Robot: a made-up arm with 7 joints. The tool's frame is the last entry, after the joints. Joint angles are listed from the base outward. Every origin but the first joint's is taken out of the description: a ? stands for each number. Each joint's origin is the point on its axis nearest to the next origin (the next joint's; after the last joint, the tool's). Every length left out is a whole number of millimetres.
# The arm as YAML. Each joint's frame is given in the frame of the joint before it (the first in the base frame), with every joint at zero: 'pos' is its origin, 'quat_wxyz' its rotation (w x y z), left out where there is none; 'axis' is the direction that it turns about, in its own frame. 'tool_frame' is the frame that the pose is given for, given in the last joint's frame.
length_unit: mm
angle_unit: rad
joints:
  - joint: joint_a
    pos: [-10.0, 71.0, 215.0]
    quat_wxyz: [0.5, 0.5, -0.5, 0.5]
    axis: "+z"
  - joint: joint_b
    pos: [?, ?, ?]
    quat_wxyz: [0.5, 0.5, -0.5, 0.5]
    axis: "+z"
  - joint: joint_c
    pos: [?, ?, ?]
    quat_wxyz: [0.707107, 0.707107, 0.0, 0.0]
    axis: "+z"
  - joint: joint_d
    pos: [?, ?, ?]
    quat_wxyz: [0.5, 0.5, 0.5, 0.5]
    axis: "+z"
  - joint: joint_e
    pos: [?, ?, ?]
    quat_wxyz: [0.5, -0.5, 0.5, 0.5]
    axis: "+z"
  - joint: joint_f
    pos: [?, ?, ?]
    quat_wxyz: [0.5, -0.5, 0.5, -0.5]
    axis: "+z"
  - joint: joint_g
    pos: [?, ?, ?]
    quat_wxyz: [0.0, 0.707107, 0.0, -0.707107]
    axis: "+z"
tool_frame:
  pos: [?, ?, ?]
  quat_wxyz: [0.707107, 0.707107, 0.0, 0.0]
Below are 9 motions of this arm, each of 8 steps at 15 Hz.
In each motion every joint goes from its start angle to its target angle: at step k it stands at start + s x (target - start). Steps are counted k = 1, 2, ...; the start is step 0. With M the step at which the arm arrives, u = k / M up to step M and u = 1 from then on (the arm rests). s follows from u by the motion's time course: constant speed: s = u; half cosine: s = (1 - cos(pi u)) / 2; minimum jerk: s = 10 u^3 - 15 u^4 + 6 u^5.
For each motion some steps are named. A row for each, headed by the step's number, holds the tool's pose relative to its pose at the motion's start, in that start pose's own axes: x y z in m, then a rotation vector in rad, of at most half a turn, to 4 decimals.
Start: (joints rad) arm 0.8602 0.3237 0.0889 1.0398 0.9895 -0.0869 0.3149
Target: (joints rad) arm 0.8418 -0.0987 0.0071 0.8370 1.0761 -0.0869 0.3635
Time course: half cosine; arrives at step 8
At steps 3, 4, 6, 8:
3: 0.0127 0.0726 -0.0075 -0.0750 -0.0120 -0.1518
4: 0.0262 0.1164 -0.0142 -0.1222 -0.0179 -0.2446
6: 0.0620 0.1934 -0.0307 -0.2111 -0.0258 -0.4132
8: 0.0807 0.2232 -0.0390 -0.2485 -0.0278 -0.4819

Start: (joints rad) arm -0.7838 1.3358 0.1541 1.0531 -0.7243 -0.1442 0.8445
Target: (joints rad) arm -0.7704 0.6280 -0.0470 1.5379 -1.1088 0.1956 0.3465
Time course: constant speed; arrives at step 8
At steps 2, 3, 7, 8:
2: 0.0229 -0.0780 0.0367 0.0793 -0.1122 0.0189
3: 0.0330 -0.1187 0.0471 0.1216 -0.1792 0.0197
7: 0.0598 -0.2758 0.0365 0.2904 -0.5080 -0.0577
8: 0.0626 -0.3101 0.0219 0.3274 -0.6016 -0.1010

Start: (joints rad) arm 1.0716 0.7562 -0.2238 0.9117 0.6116 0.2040 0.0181
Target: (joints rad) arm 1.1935 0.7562 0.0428 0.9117 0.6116 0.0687 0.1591
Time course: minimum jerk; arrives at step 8
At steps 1, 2, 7, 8:
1: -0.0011 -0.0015 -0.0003 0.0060 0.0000 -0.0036
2: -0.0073 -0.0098 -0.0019 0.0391 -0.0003 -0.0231
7: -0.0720 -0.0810 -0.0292 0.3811 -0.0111 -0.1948
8: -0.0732 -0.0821 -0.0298 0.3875 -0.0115 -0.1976

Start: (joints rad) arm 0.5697 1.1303 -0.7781 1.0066 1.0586 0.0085 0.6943
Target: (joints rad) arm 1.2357 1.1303 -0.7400 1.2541 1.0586 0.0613 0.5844
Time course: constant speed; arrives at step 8
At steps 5, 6, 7, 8:
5: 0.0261 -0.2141 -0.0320 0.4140 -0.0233 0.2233
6: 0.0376 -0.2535 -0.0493 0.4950 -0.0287 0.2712
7: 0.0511 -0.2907 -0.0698 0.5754 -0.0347 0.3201
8: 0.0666 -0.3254 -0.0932 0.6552 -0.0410 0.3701

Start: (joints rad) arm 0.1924 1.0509 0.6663 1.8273 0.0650 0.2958 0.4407
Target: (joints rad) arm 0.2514 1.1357 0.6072 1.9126 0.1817 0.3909 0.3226
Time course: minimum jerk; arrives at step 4
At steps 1, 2, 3, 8:
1: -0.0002 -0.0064 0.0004 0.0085 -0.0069 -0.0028
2: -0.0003 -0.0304 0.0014 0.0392 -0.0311 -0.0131
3: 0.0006 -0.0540 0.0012 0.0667 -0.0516 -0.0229
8: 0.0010 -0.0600 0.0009 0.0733 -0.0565 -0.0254

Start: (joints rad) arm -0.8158 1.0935 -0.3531 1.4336 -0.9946 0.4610 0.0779
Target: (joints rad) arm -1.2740 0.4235 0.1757 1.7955 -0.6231 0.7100 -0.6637
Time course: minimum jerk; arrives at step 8
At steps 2, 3, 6, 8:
2: 0.0019 -0.0169 -0.0075 -0.0039 -0.0553 -0.1159
3: 0.0065 -0.0383 -0.0211 -0.0429 -0.1313 -0.3024
6: 0.0472 -0.0560 -0.0773 -0.4906 -0.2608 -0.8017
8: 0.0585 -0.0516 -0.0885 -0.6018 -0.2643 -0.8424

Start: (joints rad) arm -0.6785 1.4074 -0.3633 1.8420 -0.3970 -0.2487 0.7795
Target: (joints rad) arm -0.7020 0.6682 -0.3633 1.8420 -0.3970 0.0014 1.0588
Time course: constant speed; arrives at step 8
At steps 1, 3, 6, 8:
1: 0.0004 -0.0081 0.0138 0.0469 -0.0150 -0.0589
3: -0.0016 -0.0265 0.0393 0.1499 -0.0384 -0.1750
6: -0.0114 -0.0586 0.0714 0.3279 -0.0579 -0.3407
8: -0.0222 -0.0818 0.0877 0.4621 -0.0619 -0.4424

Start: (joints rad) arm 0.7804 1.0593 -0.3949 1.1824 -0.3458 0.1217 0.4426
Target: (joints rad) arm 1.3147 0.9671 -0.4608 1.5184 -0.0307 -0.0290 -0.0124
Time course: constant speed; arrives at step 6
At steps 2, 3, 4, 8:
2: -0.0679 -0.0573 -0.0362 0.2541 -0.3181 -0.0720
3: -0.0994 -0.0839 -0.0617 0.3818 -0.4748 -0.1094
4: -0.1284 -0.1089 -0.0917 0.5109 -0.6285 -0.1479
8: -0.1766 -0.1536 -0.1634 0.7757 -0.9218 -0.2277

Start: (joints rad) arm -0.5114 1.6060 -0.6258 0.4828 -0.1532 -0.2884 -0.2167
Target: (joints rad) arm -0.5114 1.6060 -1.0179 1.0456 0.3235 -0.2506 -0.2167
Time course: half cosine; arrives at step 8
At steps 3, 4, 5, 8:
3: 0.0203 -0.0624 0.0130 0.1502 0.0368 -0.0916
4: 0.0375 -0.1014 0.0136 0.2368 0.0799 -0.1574
5: 0.0574 -0.1396 0.0081 0.3163 0.1380 -0.2287
8: 0.0931 -0.1978 -0.0135 0.4256 0.2619 -0.3530

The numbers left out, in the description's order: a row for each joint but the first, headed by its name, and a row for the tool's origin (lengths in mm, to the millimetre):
joint_b: -25.0 -21.0 0.0
joint_c: -23.0 231.0 0.0
joint_d: -24.0 17.0 0.0
joint_e: -13.0 -357.0 0.0
joint_f: 6.0 21.0 0.0
joint_g: 20.0 8.0 0.0
tool: -2.0 12.0 0.0

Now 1 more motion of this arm.
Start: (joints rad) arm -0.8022 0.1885 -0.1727 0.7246 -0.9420 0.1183 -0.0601
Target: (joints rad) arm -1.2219 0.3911 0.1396 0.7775 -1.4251 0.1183 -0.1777
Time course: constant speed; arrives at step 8
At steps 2, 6, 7, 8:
2: 0.0265 0.0585 -0.0170 -0.0971 0.0037 0.1158
6: 0.0646 0.1706 -0.0691 -0.2605 0.0325 0.3849
7: 0.0705 0.1971 -0.0852 -0.2939 0.0442 0.4591
8: 0.0747 0.2227 -0.1023 -0.3239 0.0577 0.5356

